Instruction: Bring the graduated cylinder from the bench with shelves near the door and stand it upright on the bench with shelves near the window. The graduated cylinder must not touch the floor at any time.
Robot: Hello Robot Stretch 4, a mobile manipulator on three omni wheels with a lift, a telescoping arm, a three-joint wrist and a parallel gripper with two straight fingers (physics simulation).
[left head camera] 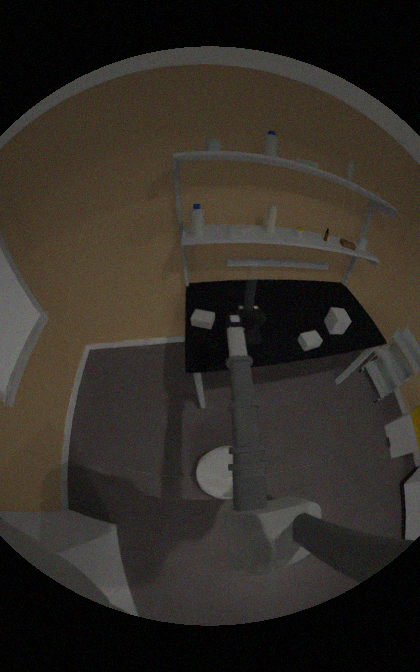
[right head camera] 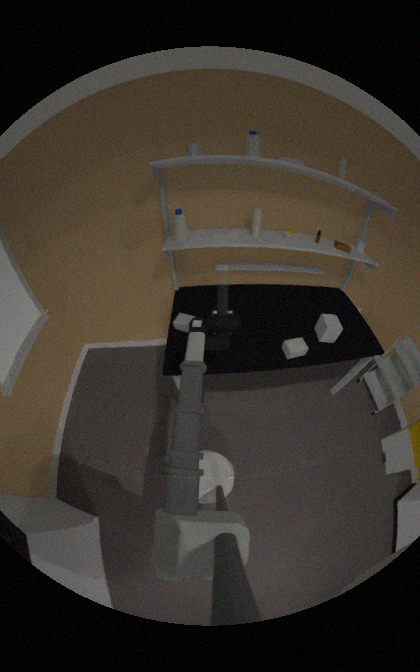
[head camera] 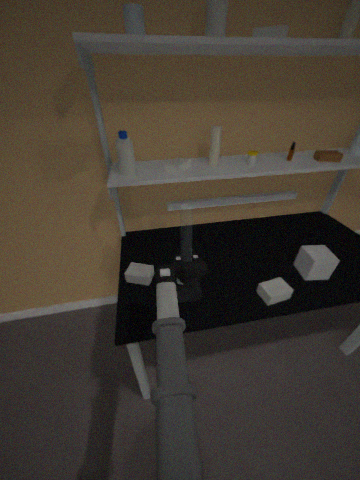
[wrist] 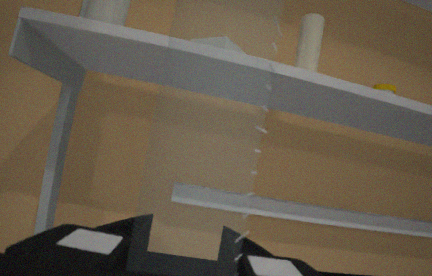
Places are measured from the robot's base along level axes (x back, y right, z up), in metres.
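Pixels of known places: gripper, fingertip midpoint: (head camera: 184, 250) (wrist: 185, 240).
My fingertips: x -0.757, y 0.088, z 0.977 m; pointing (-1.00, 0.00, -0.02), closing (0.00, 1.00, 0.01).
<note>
Ahead of a thing's pixels: the offset from my fingertips to its top centre. "spot": to the spot under its first point. Level surfaces: height alone.
The graduated cylinder @(dx +0.057, dy -0.001, dz +0.229 m) (head camera: 186, 235) (left head camera: 250, 292) (right head camera: 223, 295) (wrist: 205, 150) is tall, clear and upright, with white scale marks in the wrist view. My gripper (head camera: 187, 258) (left head camera: 248, 308) (right head camera: 222, 313) (wrist: 185, 240) is shut on it, over the left part of a black-topped bench with shelves @(dz -0.242 m) (head camera: 240, 240) (left head camera: 290, 300) (right head camera: 265, 310). The cylinder's base is hidden by the gripper and wrist, so I cannot tell whether it touches the bench top. No door or window shows clearly, so I cannot tell which bench this is.
A white block @(dx -0.096, dy -0.215, dz -0.184 m) (head camera: 139, 274) lies left of the gripper. Two more, a small block @(dx +0.086, dy +0.408, dz -0.184 m) (head camera: 275, 291) and a bigger block @(dx -0.037, dy +0.672, dz -0.112 m) (head camera: 316, 262), lie to the right. The lower shelf (head camera: 190, 175) (wrist: 150, 65) above holds a blue-capped bottle @(spot: dx -0.303, dy -0.219, dz +0.306 m) (head camera: 126, 155) and a pale cylinder @(spot: dx -0.383, dy +0.196, dz +0.312 m) (head camera: 215, 146) (wrist: 310, 42). A stool (left head camera: 215, 472) stands under the arm.
</note>
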